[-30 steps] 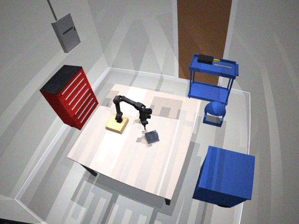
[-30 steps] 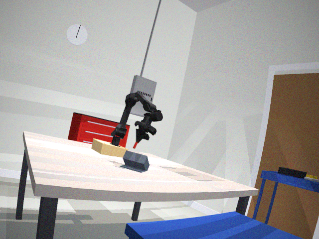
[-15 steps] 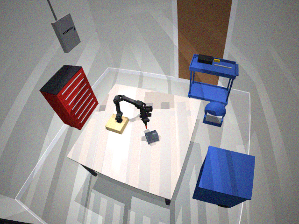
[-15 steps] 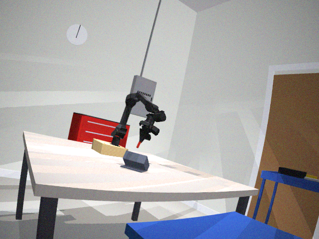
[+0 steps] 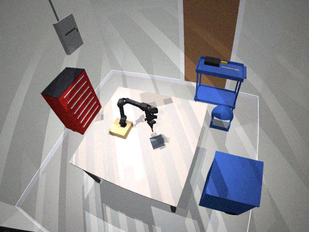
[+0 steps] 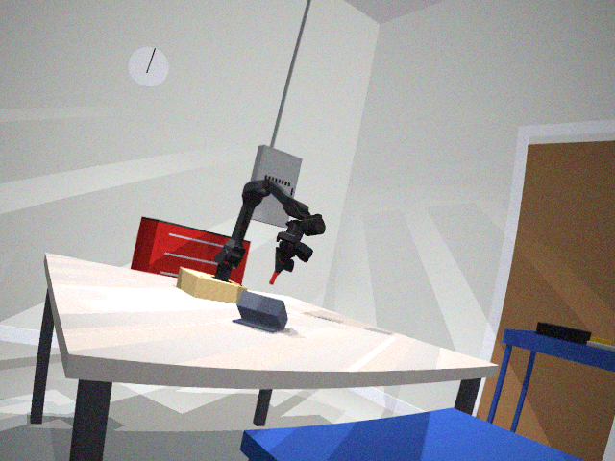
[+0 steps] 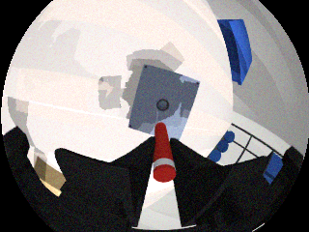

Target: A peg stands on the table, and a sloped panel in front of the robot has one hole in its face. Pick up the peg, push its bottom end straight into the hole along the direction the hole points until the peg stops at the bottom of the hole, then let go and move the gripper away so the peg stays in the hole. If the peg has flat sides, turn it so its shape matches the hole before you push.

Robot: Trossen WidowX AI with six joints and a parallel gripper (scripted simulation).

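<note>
My gripper tip is 120 mm above the grey-blue sloped panel, 60 mm short of it and 50 mm to the left of it. Round my gripper tip: red peg: 10 mm to the left, 10 mm behind, 10 mm above.
</note>
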